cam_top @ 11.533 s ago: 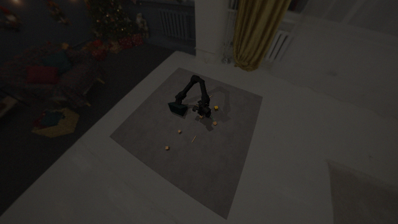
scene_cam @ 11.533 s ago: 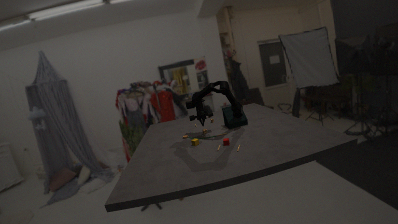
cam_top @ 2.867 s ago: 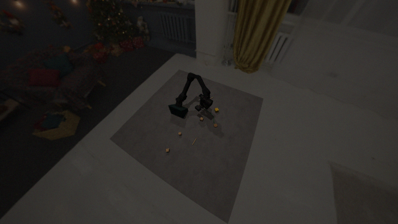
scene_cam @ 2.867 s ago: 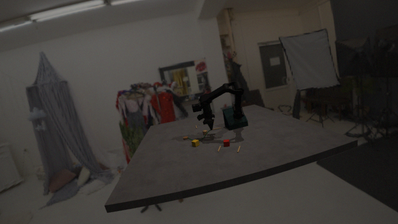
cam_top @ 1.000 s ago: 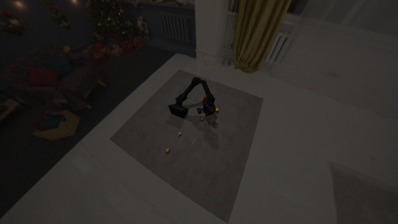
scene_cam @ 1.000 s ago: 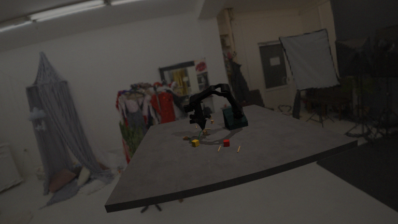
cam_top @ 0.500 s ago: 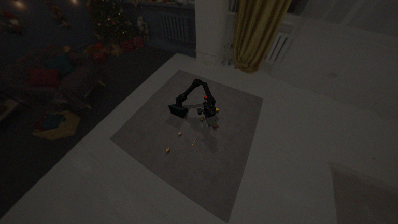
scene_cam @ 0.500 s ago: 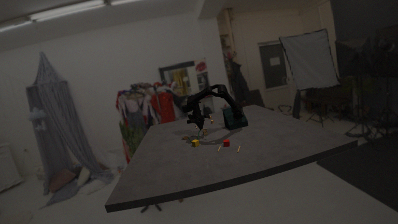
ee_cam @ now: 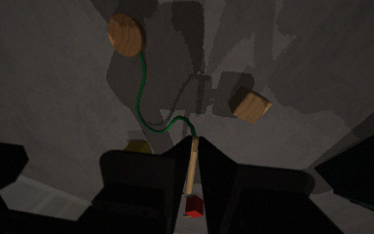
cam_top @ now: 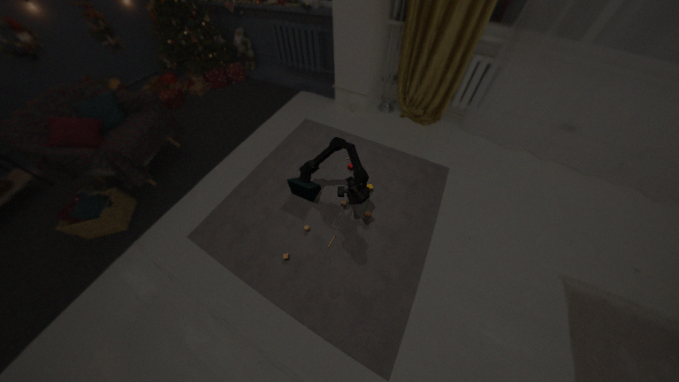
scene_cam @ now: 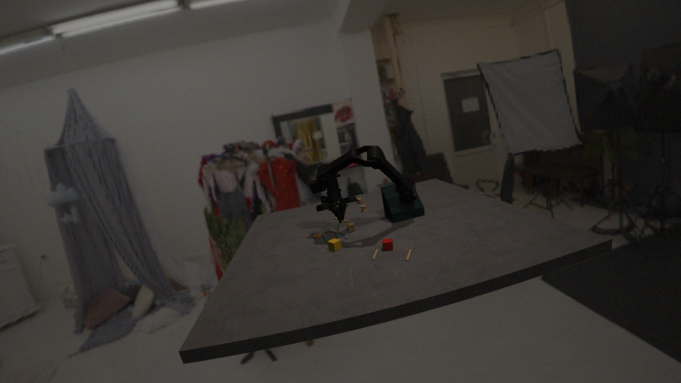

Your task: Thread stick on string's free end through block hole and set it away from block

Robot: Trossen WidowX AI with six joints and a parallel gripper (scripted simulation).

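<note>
My gripper tip is now 4 cm past the wooden block, 5 cm to the left of it and 5 cm above it. From my gripper tip the other things lie so: round wooden button (12 cm ahead, 4 cm to the right, 6 cm below); yellow cube (5 cm ahead, 14 cm to the left, 5 cm below); thin wooden stick (1 cm behind, 2 cm to the left, 1 cm above).
</note>
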